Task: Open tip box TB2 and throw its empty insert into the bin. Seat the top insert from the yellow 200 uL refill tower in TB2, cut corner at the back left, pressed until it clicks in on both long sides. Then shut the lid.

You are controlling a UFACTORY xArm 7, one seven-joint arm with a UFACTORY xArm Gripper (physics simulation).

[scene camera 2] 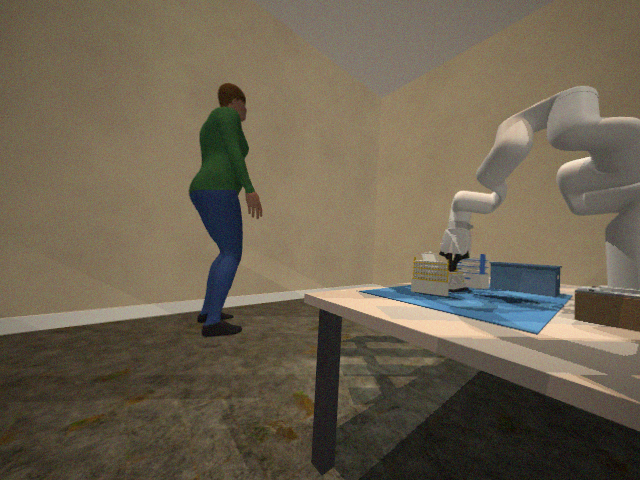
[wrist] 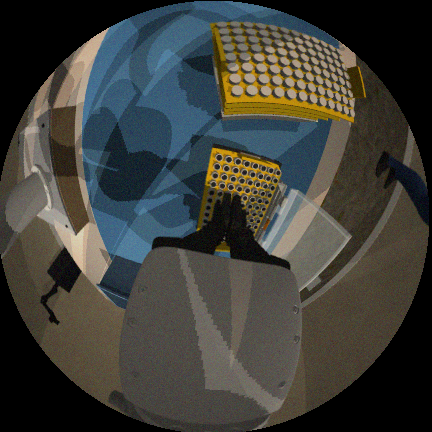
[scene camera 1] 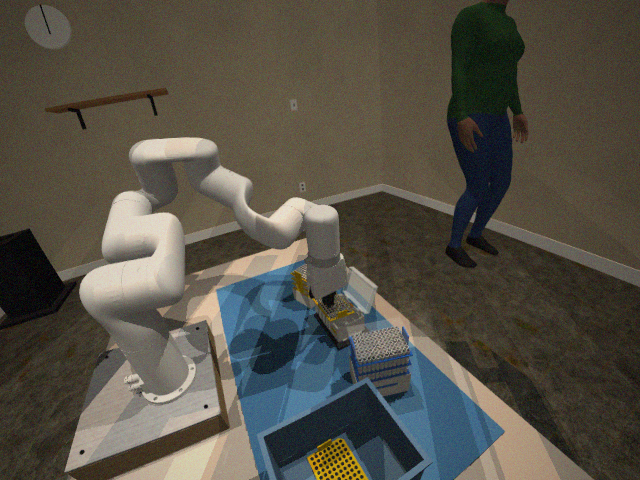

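Observation:
Tip box TB2 (scene camera 1: 347, 326) stands on the blue mat with its clear lid (scene camera 1: 363, 290) (wrist: 312, 237) open. A yellow insert (wrist: 243, 172) (scene camera 1: 338, 305) with tips lies in its top; its cut corner shows at the upper right in the wrist view, on the lid side, towards the yellow tower. Whether both long sides are clicked in cannot be told. My gripper (wrist: 228, 204) (scene camera 1: 329, 302) (scene camera 2: 452, 267) is shut and empty, its tips low over or on the insert. The yellow refill tower (wrist: 287, 70) (scene camera 2: 430, 276) (scene camera 1: 299, 281) stands beyond the box. A yellow insert without tips (scene camera 1: 338, 459) lies in the bin (scene camera 1: 315, 412).
A blue refill tower (scene camera 1: 382, 364) (scene camera 2: 474, 271) stands between TB2 and the bin. The open lid stands up on the table-edge side of TB2, close to my fingers. A person (scene camera 1: 483, 103) (scene camera 2: 222, 206) stands on the floor beyond the table.

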